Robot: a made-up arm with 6 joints. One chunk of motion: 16 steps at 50 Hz.
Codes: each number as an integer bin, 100 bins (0 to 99) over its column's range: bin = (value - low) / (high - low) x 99, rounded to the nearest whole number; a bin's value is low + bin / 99 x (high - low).
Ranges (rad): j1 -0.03..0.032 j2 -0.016..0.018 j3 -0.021..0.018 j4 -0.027..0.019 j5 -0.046..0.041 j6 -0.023..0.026
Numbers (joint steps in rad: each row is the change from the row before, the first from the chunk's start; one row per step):
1: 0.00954 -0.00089 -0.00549 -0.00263 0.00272 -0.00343
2: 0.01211 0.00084 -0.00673 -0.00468 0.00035 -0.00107
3: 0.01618 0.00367 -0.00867 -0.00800 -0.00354 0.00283
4: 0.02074 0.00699 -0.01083 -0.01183 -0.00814 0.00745
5: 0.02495 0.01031 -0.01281 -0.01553 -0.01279 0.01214
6: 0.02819 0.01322 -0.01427 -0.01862 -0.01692 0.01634
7: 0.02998 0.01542 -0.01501 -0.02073 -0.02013 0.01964
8: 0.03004 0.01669 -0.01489 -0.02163 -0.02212 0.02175
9: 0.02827 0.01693 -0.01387 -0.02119 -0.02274 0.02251
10: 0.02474 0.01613 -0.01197 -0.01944 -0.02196 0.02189
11: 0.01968 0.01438 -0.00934 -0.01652 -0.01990 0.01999
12: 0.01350 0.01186 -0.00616 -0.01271 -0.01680 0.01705
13: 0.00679 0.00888 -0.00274 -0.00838 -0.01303 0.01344
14: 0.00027 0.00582 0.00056 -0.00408 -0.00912 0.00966
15: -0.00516 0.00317 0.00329 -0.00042 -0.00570 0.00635
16: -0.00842 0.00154 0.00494 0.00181 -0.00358 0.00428
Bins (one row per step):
1: 63 44 39 52 55 40
2: 67 49 36 48 53 44
3: 74 57 31 41 48 52
4: 81 67 26 33 43 62
5: 88 77 21 25 38 71
6: 93 85 17 18 33 79
7: 96 91 15 13 29 86
8: 96 95 16 12 27 90
9: 93 96 18 13 26 92
10: 87 94 23 16 27 91
11: 79 88 30 23 30 87
12: 69 81 38 31 33 81
13: 59 72 46 40 38 74
14: 48 64 55 49 42 66
15: 40 56 62 57 46 59
16: 34 51 66 62 48 55

